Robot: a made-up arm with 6 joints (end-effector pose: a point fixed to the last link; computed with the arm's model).
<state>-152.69 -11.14 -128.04 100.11 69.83 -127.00</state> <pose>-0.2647 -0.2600 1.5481 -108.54 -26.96 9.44</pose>
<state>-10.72 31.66 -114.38 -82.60 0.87 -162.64</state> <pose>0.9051 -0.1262 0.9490 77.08 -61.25 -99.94</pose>
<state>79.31 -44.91 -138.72 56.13 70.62 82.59</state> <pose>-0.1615 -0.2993 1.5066 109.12 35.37 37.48</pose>
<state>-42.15 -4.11 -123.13 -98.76 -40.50 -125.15</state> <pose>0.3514 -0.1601 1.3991 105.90 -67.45 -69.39</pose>
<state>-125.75 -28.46 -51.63 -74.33 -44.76 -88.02</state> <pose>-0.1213 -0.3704 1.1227 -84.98 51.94 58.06</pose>
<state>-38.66 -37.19 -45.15 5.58 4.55 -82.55</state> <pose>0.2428 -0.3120 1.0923 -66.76 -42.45 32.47</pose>
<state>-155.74 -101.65 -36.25 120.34 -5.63 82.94</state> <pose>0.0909 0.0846 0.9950 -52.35 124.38 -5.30</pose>
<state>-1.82 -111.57 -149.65 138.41 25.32 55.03</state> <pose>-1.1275 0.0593 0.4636 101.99 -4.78 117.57</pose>
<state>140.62 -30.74 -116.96 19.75 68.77 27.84</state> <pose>-0.1454 0.1111 1.4695 93.71 14.53 97.19</pose>
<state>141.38 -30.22 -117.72 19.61 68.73 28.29</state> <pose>-0.1487 0.1112 1.4722 93.94 15.33 97.28</pose>
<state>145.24 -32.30 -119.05 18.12 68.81 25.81</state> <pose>-0.1173 0.0804 1.4858 99.16 14.50 100.25</pose>
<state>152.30 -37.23 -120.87 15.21 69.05 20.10</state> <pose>-0.0371 0.0299 1.5033 110.13 11.77 104.79</pose>
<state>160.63 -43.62 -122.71 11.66 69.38 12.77</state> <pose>0.0794 -0.0049 1.5089 124.15 7.76 107.27</pose>
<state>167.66 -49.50 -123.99 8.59 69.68 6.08</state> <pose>0.1903 -0.0085 1.4985 136.53 3.62 106.43</pose>
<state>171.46 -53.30 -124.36 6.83 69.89 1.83</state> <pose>0.2579 0.0001 1.4842 143.59 0.40 104.67</pose>
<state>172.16 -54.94 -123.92 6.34 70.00 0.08</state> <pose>0.2807 0.0016 1.4762 145.58 -1.69 104.09</pose>
